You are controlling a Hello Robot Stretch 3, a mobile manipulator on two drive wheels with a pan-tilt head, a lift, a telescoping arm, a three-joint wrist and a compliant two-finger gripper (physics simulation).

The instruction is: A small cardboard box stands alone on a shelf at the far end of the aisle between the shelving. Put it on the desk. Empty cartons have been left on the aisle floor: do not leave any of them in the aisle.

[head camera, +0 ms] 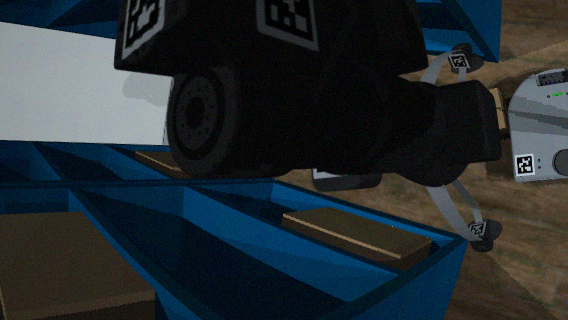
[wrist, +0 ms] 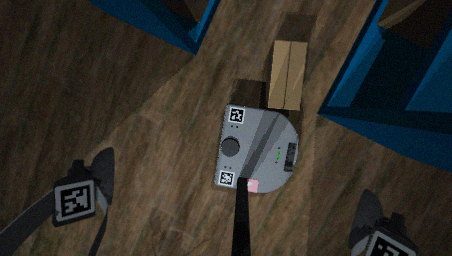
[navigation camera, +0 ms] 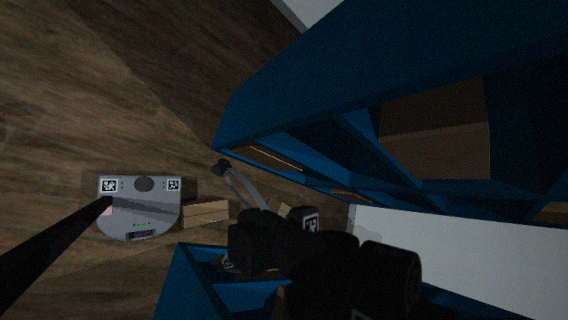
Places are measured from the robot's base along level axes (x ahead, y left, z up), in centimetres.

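Pixels of known places: gripper, between the fingertips: (wrist: 231,187) (navigation camera: 217,212); robot's base, origin of its link: (head camera: 564,161) (wrist: 233,140) (navigation camera: 143,183).
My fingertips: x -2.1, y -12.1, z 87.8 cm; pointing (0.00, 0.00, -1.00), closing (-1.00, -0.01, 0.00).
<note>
Ahead of a thing's pixels: the offset from my fingertips to its middle.
My gripper (head camera: 471,147) (navigation camera: 224,215) (wrist: 231,187) is open and empty, its fingers spread wide high above the floor at the aisle mouth, between the two shelving ends. A tan carton {dx -14.2, dy -18.5, dz -78.7 cm} (navigation camera: 205,213) (wrist: 287,75) lies on the aisle floor, one end at or close to my base's edge; a sliver of it shows beyond the wrist in the head view. Part of another tan carton {dx -23.7, dy -81.9, dz -78.7 cm} (navigation camera: 284,209) shows farther in, mostly hidden behind the wrist. I cannot tell which box is the small one alone on a shelf. The desk cannot be made out.
Blue shelving (head camera: 425,295) (navigation camera: 300,90) (wrist: 410,135) stands along one side, with boxes (head camera: 357,232) (navigation camera: 435,150) inside. More blue shelving (navigation camera: 170,285) stands opposite. A pale surface (head camera: 75,95) (navigation camera: 475,250) shows beyond the arm. My grey base (head camera: 545,120) (navigation camera: 140,210) (wrist: 265,145) stands at the aisle mouth.
</note>
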